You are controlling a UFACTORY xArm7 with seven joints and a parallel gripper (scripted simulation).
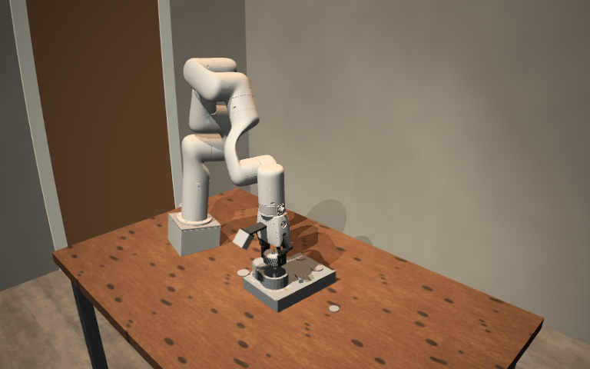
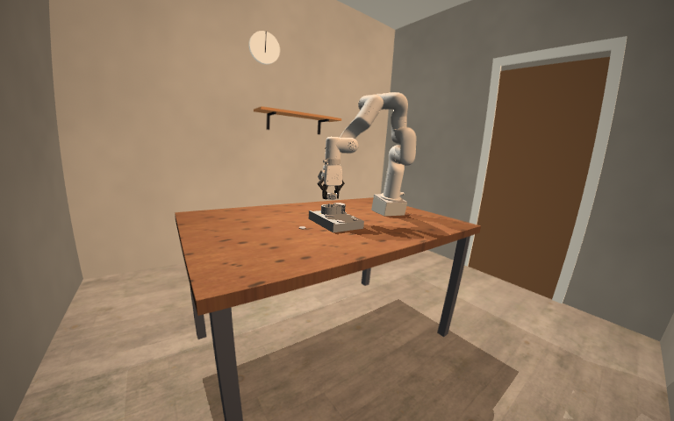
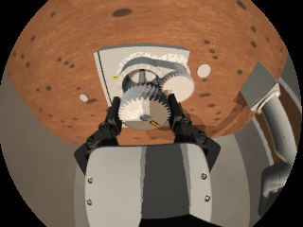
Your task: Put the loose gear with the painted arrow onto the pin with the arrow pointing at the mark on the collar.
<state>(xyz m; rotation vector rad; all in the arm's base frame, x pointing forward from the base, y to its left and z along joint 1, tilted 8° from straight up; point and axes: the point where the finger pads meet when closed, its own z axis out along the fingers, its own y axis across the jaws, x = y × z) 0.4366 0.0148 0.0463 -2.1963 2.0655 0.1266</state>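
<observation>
The gear is right at my hand. The rest, counted from my hand: flat disc: 30 mm ahead, 150 mm to the left, 90 mm below; short peg: 50 mm ahead, 60 mm to the left, 80 mm below.
</observation>
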